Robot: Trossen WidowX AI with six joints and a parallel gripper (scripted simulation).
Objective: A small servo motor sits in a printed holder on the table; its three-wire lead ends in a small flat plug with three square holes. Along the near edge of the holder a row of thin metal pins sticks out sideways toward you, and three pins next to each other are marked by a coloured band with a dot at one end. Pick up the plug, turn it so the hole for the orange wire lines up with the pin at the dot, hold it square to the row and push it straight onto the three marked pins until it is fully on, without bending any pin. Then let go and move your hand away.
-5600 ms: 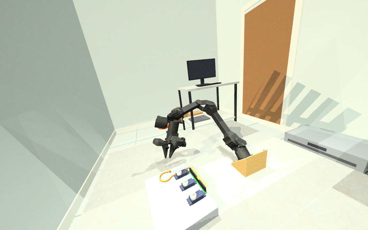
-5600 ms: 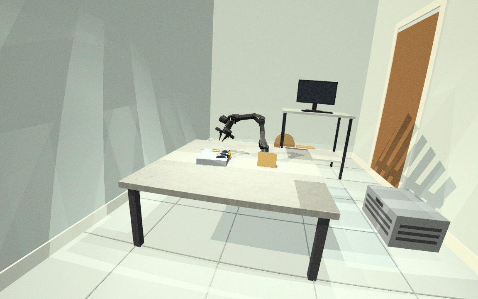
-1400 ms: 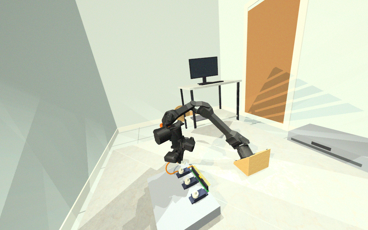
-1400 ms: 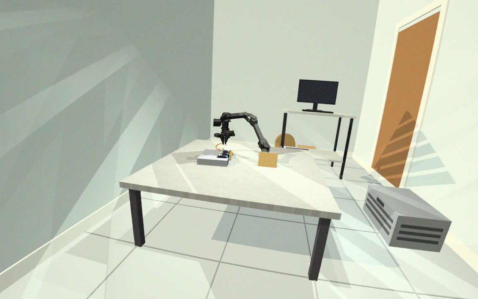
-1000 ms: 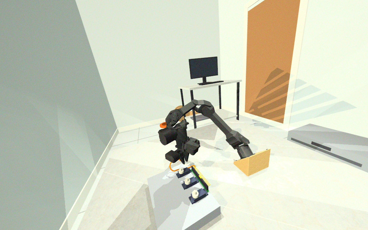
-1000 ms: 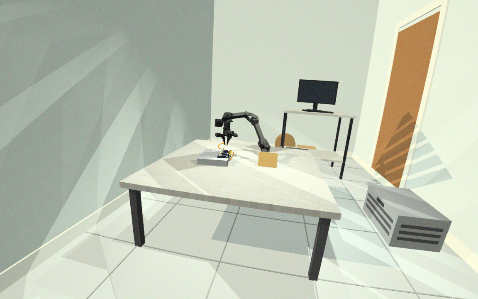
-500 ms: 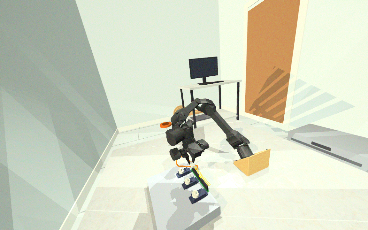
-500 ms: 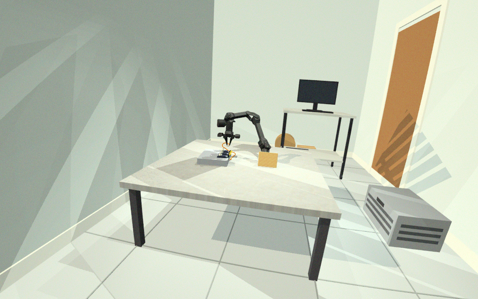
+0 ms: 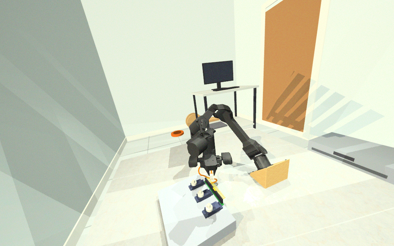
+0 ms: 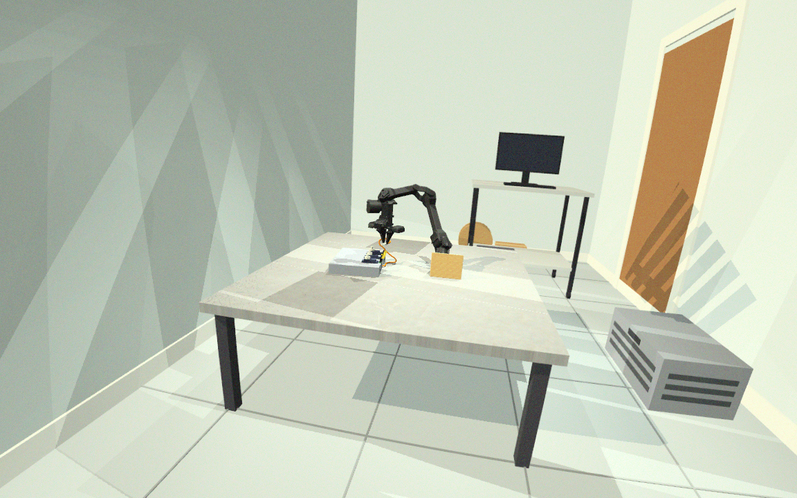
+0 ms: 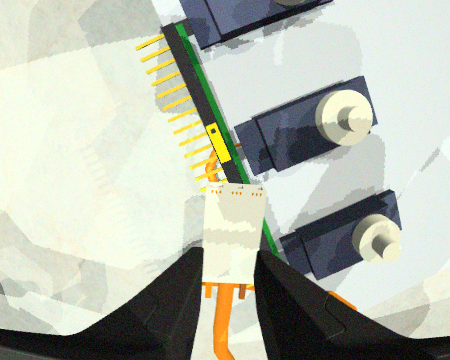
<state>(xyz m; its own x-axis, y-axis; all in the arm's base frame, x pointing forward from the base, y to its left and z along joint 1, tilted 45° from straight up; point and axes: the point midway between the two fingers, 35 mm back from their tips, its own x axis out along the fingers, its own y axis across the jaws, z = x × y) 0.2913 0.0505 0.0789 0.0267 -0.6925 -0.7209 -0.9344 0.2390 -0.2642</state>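
The yellow band is 10 mm ahead of my gripper tip, 30 mm to the left of it and 50 mm below it. The rest, counted from my gripper tip: holder block (170 mm ahead, 40 mm to the left, 100 mm below); black pin header (10 mm ahead, 20 mm to the left, 60 mm below).
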